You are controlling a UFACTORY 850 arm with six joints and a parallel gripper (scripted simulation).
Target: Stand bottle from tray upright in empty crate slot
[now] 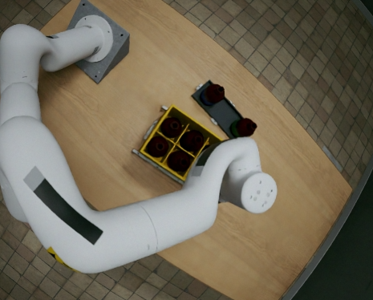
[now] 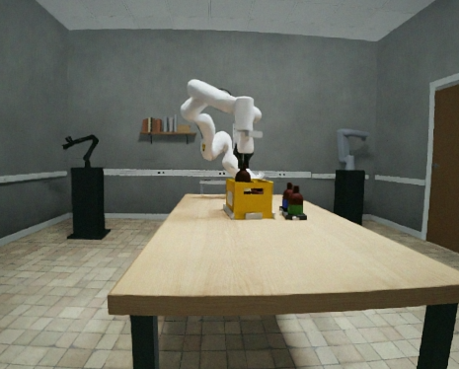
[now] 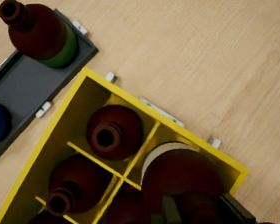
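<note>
My gripper is now 7 cm above the bottle. Also, from my hand: yellow crate: 17 cm below, 9 cm behind, 4 cm to the left; then dark tray: 27 cm to the left, 25 cm below, 4 cm behind.
</note>
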